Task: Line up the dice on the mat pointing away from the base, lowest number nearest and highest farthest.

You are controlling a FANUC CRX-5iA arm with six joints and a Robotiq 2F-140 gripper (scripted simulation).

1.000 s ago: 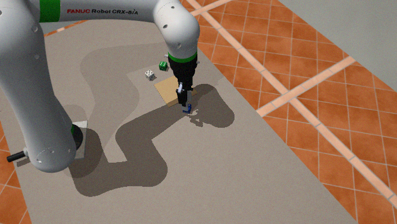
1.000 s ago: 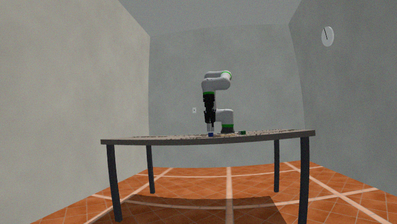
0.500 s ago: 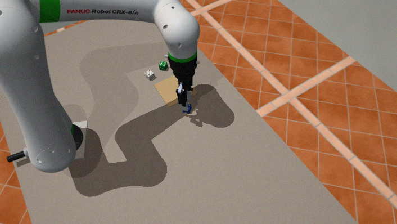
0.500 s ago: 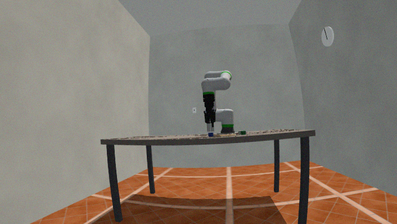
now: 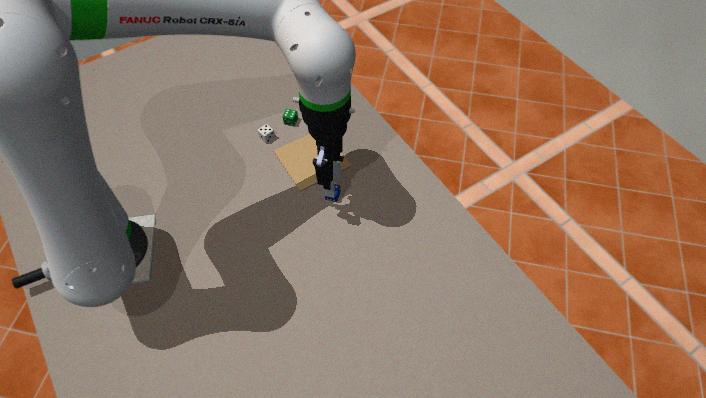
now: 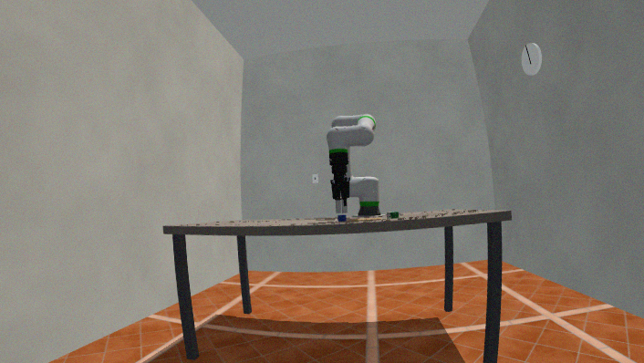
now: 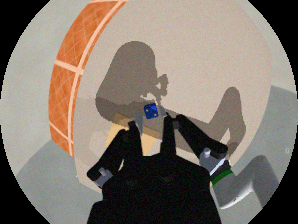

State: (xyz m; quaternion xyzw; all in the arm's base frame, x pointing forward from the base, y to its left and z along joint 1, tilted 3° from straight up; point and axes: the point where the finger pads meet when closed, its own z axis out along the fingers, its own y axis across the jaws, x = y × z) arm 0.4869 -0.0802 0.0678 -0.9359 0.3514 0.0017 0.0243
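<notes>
Now: hand 6 cm above the blue die. Round my hand: green die (26 cm to the left, 6 cm below); then tan mat (12 cm to the left, 7 cm below); then white die (23 cm to the left, 7 cm behind, 6 cm below).
</notes>
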